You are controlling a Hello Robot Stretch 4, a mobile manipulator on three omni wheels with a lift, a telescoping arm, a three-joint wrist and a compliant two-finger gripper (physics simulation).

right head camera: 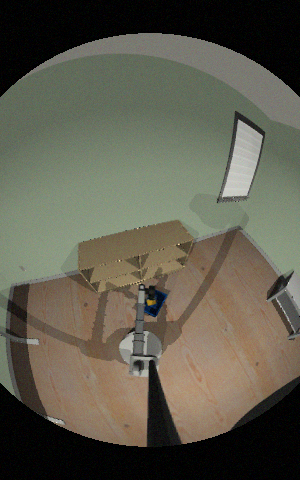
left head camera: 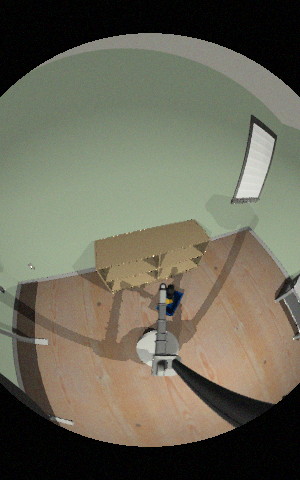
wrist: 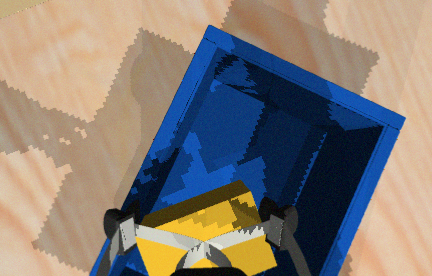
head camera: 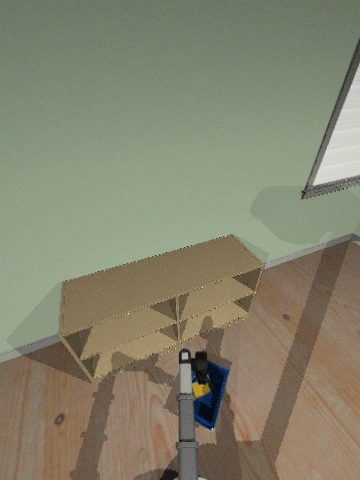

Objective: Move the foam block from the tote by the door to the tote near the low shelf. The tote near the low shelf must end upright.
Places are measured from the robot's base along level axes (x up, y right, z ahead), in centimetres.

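Pixels of known places: gripper, fingertip midpoint: (right head camera: 150,300) (left head camera: 167,299) (wrist: 205,214) (head camera: 200,387).
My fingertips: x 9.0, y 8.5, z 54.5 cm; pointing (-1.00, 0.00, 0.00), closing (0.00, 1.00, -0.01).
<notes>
Behind a point stands the place of what it marks.
The blue tote (head camera: 221,395) @[x 9.2, y 20.3, z 50.1 cm] (left head camera: 177,301) @[x 6.3, y 20.8, z 53.5 cm] (right head camera: 161,301) @[x -2.5, y 21.5, z 57.4 cm] (wrist: 300,75) @[x 9.2, y 17.4, z 66.8 cm] stands upright on the floor, in front of the low shelf (head camera: 150,280) @[x 58.3, y -19.6, z 94.4 cm] (left head camera: 150,240) @[x 58.3, y -13.1, z 98.7 cm] (right head camera: 135,240) @[x 58.2, y -8.9, z 100.5 cm]. My gripper (head camera: 200,384) @[x 9.0, y 8.5, z 54.5 cm] (wrist: 205,214) @[x 9.0, y 8.5, z 54.5 cm] points down over the tote and is shut on the yellow foam block (head camera: 201,390) @[x 12.9, y 8.8, z 51.6 cm] (left head camera: 169,301) @[x 12.8, y 10.6, z 51.5 cm] (right head camera: 151,302) @[x 12.9, y 9.3, z 51.3 cm] (wrist: 225,215) @[x 13.2, y 10.0, z 55.4 cm]. The block sits tilted across the tote's opening in the wrist view, low at the near part of the tote. Whether it touches the tote's floor is hidden. The tote by the door is not identifiable in these views.
The telescoping arm (head camera: 186,420) @[x 50.3, y -0.1, z 31.0 cm] (left head camera: 161,320) @[x 51.2, y -0.2, z 24.4 cm] (right head camera: 139,320) @[x 51.5, y 0.3, z 24.6 cm] reaches from the base toward the shelf. A framed white panel (head camera: 345,135) @[x 118.4, y 121.5, z 175.3 cm] (left head camera: 256,165) @[x 139.5, y 137.7, z 181.7 cm] (right head camera: 242,162) @[x 139.7, y 135.2, z 180.8 cm] is on the green wall at the right. A grey piece of furniture (left head camera: 291,306) @[x 12.2, y 214.8, z 12.5 cm] (right head camera: 288,306) @[x 12.3, y 225.7, z 8.3 cm] stands at the far right.
</notes>
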